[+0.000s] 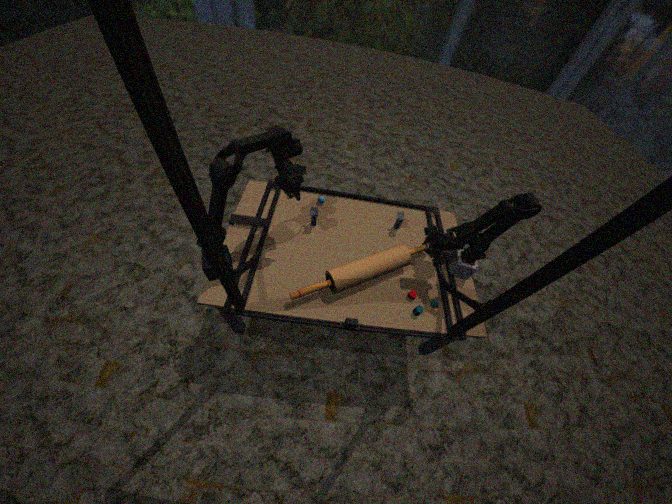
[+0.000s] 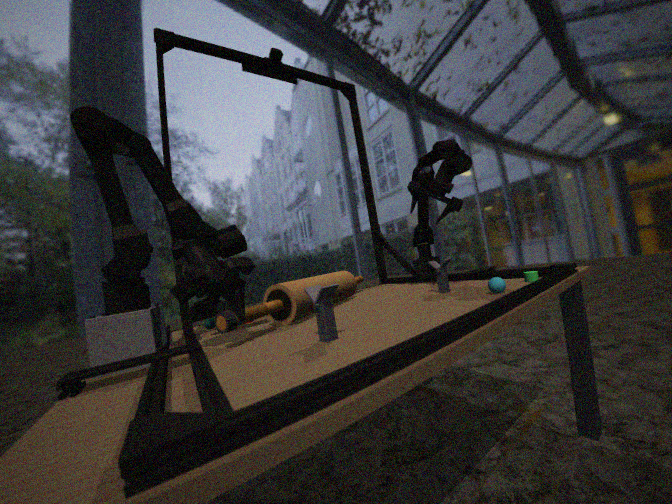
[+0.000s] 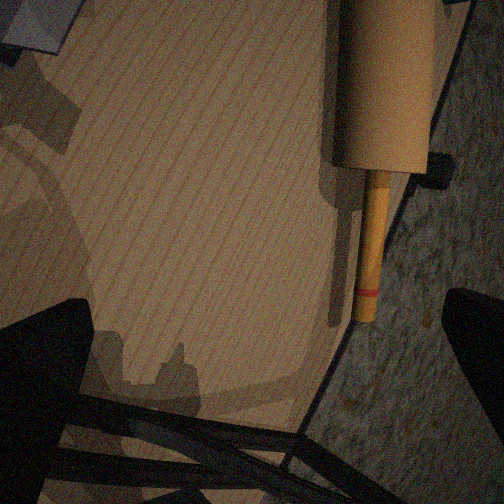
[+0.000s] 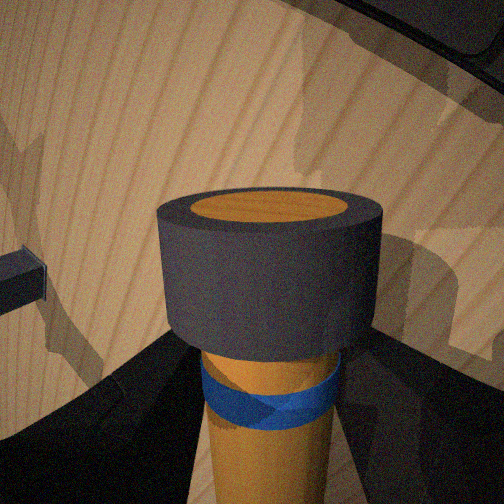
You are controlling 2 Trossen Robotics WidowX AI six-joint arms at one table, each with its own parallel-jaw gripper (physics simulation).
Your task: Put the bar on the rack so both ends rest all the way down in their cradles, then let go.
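The bar is a wooden rolling pin [image 1: 369,265] [image 2: 303,292] [image 3: 385,85] lying slantwise over the wooden board [image 1: 303,254], in front of the rack's two grey V-shaped cradles [image 1: 314,214] [image 1: 399,219] [image 2: 325,303] [image 2: 442,273] and apart from them. My right gripper [image 1: 434,246] [image 2: 225,320] [image 4: 270,430] is shut on the bar's blue-banded handle [image 4: 267,465] at the board's right edge. The red-banded handle [image 3: 367,292] is free. My left gripper [image 1: 293,187] [image 2: 447,208] [image 3: 260,360] is open and empty, high over the board's far left corner.
A black frame [image 1: 358,196] [image 2: 347,374] edges the board, with tall slanted poles [image 1: 157,124] rising from it. A red peg [image 1: 412,294] and teal pieces [image 1: 417,310] lie front right. A blue ball [image 1: 320,199] [image 2: 496,284] and a green peg [image 2: 530,275] lie near the far left cradle.
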